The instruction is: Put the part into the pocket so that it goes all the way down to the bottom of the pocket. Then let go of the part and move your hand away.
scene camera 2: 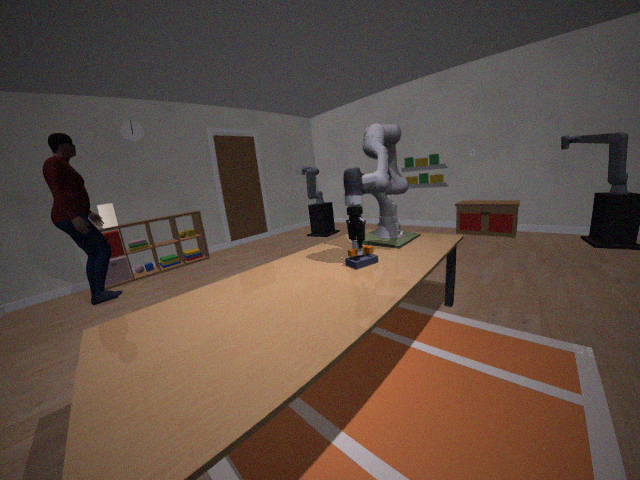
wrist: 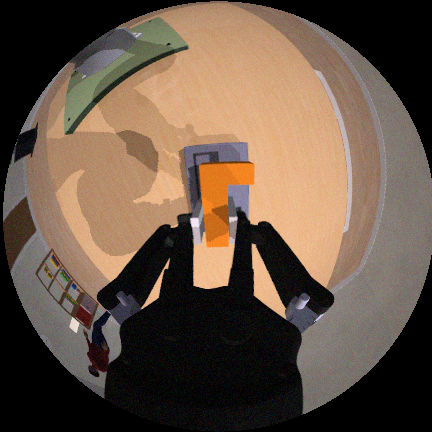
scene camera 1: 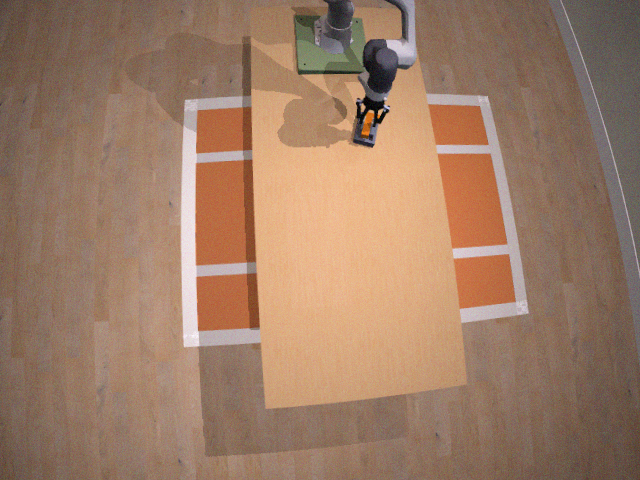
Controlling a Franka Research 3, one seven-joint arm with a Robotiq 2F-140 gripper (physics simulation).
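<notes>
The orange L-shaped part (scene camera 1: 366, 130) (scene camera 2: 368, 249) (wrist: 215, 192) is held flat over the blue-grey pocket block (scene camera 1: 363, 143) (scene camera 2: 361, 262) (wrist: 233, 151). My gripper (scene camera 1: 369, 121) (wrist: 216, 206) is shut on the long leg of the part, one finger pad on each side. In the wrist view the short leg points right and overhangs the block's right edge, and a stretch of the pocket's dark recess shows at the upper left of the part. The part looks raised above the block's top. The rest of the pocket is hidden under the part and fingers.
The block stands on the wooden table (scene camera 1: 356, 258) (scene camera 2: 232, 330) (wrist: 280, 125). The green base plate (scene camera 1: 330, 64) (scene camera 2: 408, 238) (wrist: 170, 42) of the arm lies behind it. A person (scene camera 2: 69, 180) stands beyond the table, near a low shelf unit (scene camera 2: 198, 235).
</notes>
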